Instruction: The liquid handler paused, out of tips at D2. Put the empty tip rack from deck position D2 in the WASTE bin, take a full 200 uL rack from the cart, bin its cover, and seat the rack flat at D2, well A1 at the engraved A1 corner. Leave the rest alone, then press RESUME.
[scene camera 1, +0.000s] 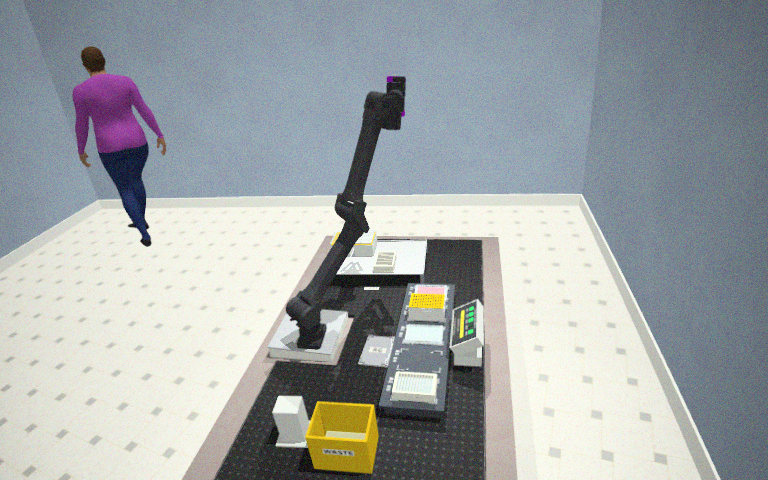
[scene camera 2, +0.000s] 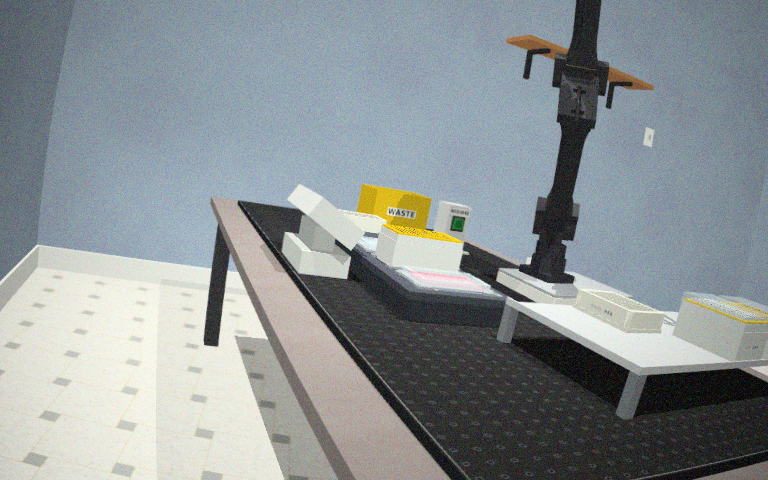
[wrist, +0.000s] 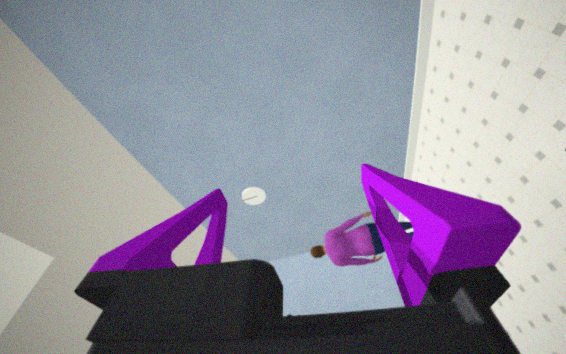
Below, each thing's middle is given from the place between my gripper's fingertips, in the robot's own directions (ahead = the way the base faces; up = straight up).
Labels:
The white cart shelf (scene camera 2: 645, 349) lies 15 cm behind my hand, 1 cm to the right of it and 71 cm below it. From my hand the other things lie so: white button box (scene camera 1: 290, 415): 28 cm behind, 91 cm to the right, 70 cm below; then white rack (scene camera 1: 421, 387): 7 cm ahead, 78 cm to the right, 71 cm below; then yellow WASTE bin (scene camera 1: 328, 416): 12 cm behind, 97 cm to the right, 70 cm below.

